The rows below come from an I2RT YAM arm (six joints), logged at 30 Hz.
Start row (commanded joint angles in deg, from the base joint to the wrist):
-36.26, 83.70, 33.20, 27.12, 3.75, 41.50
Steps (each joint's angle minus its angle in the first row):
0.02, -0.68, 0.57, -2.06, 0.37, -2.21
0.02, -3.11, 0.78, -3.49, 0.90, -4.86
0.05, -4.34, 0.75, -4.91, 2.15, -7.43
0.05, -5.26, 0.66, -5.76, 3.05, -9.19
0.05, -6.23, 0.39, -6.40, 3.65, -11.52
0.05, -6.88, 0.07, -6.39, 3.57, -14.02
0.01, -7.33, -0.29, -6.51, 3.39, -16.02
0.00, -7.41, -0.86, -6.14, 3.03, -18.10
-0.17, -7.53, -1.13, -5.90, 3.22, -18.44
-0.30, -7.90, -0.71, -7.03, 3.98, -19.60
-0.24, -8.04, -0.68, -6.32, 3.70, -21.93
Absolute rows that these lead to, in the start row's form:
-36.24, 83.02, 33.77, 25.06, 4.12, 39.29
-36.24, 80.59, 33.98, 23.63, 4.65, 36.64
-36.21, 79.36, 33.95, 22.21, 5.90, 34.07
-36.21, 78.44, 33.86, 21.36, 6.80, 32.31
-36.21, 77.47, 33.59, 20.72, 7.40, 29.98
-36.21, 76.82, 33.27, 20.73, 7.32, 27.48
-36.25, 76.37, 32.91, 20.61, 7.14, 25.48
-36.26, 76.29, 32.34, 20.98, 6.78, 23.40
-36.43, 76.17, 32.07, 21.22, 6.97, 23.06
-36.56, 75.80, 32.49, 20.09, 7.73, 21.90
-36.50, 75.66, 32.52, 20.80, 7.45, 19.57

